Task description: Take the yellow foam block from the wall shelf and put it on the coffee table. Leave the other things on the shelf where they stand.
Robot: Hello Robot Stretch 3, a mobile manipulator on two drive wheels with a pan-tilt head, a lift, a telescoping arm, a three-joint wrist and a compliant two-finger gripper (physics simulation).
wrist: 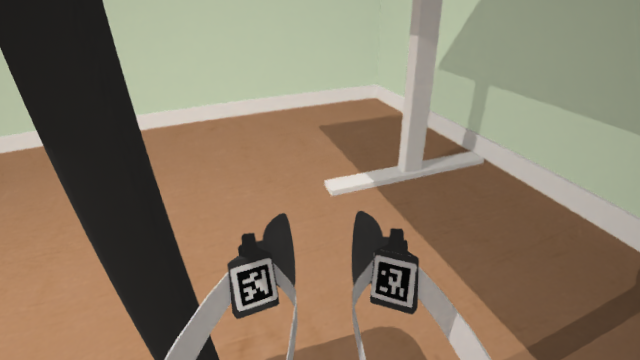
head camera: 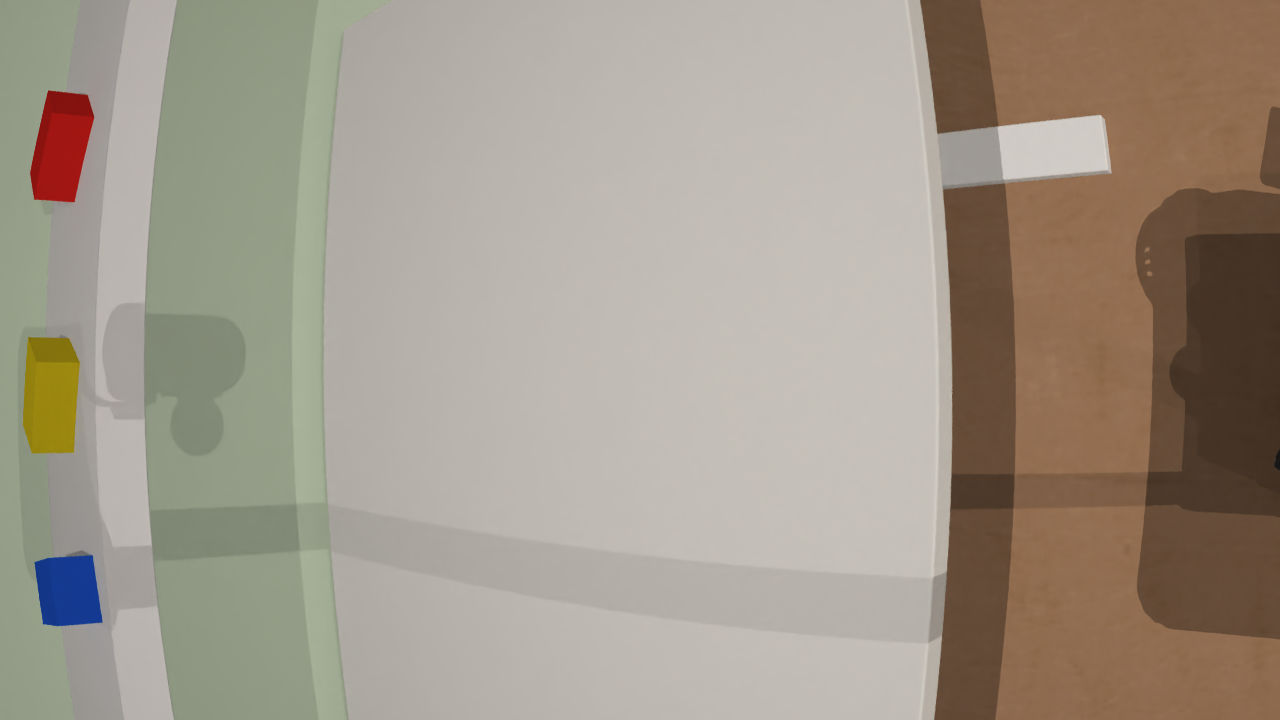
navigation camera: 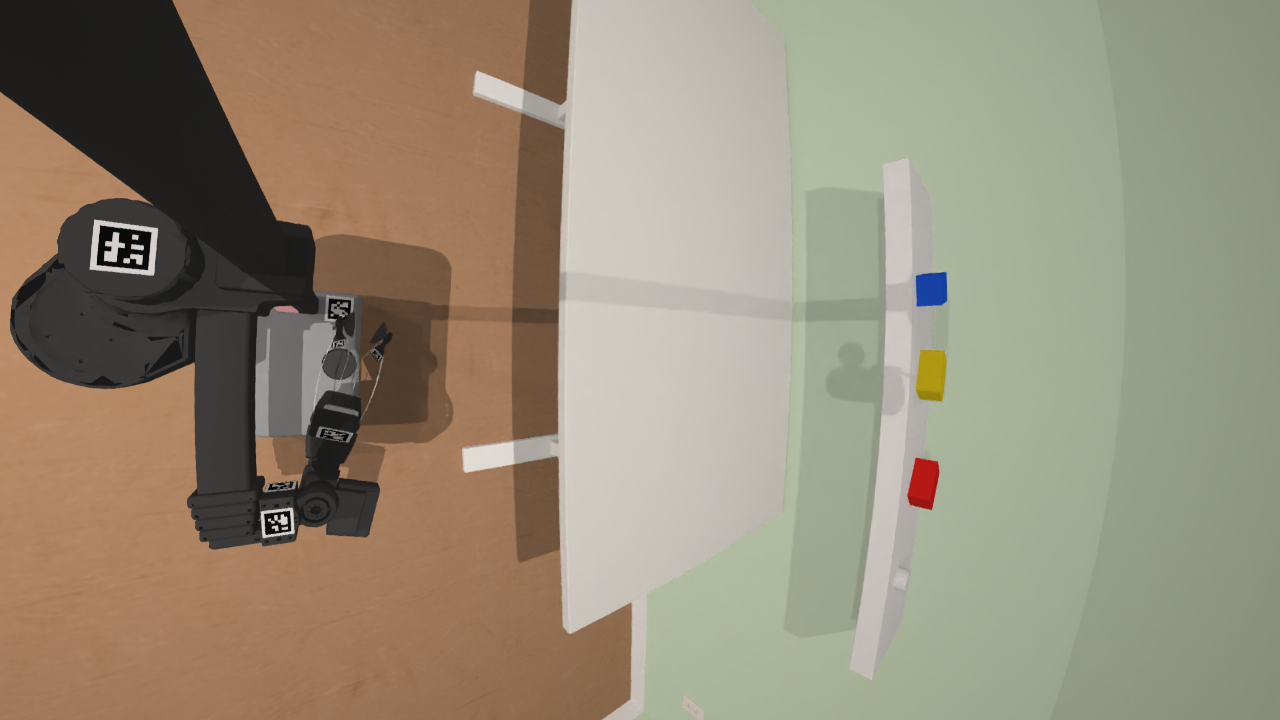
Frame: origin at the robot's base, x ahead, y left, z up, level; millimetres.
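Seen in the pictures: gripper, fingertip midpoint: (navigation camera: 368, 318); robot's base, origin of the base link: (navigation camera: 338, 361).
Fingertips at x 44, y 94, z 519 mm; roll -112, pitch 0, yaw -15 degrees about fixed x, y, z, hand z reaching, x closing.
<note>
Pixels of each thing's top centre, then the offset from my fingertips to it. Level surfaces: height alone.
- yellow foam block, middle of its top: (head camera: 29, 394) (navigation camera: 943, 376) 50 mm right, 898 mm ahead, 617 mm up
- red block, middle of its top: (head camera: 40, 144) (navigation camera: 935, 486) 289 mm right, 925 mm ahead, 617 mm up
- blue block, middle of its top: (head camera: 45, 592) (navigation camera: 944, 288) 128 mm left, 862 mm ahead, 617 mm up
- small white thing, middle of its top: (navigation camera: 908, 581) 504 mm right, 891 mm ahead, 596 mm up
- white table, its level: 201 mm up
The yellow foam block (head camera: 51, 407) (navigation camera: 930, 374) stands on the white wall shelf (head camera: 125, 223) (navigation camera: 898, 241), between a red block (head camera: 62, 156) (navigation camera: 923, 483) and a blue block (head camera: 71, 591) (navigation camera: 931, 289), with gaps on both sides. A small white thing (navigation camera: 901, 578) is on the shelf beyond the red block. My gripper (navigation camera: 361, 329) (wrist: 322, 238) is open and empty, over my base and far from the shelf. A white table (head camera: 626, 268) (navigation camera: 671, 179) lies between me and the shelf; I cannot tell whether it is the coffee table.
The white table's long edge faces my base, and its feet (head camera: 1056, 147) (navigation camera: 510, 454) (wrist: 350, 183) stick out over the floor on my side. My black mast (wrist: 100, 175) crosses the left of the wrist view. My arm (navigation camera: 225, 402) is beside my base. A green wall (navigation camera: 1029, 358) stands behind the shelf.
</note>
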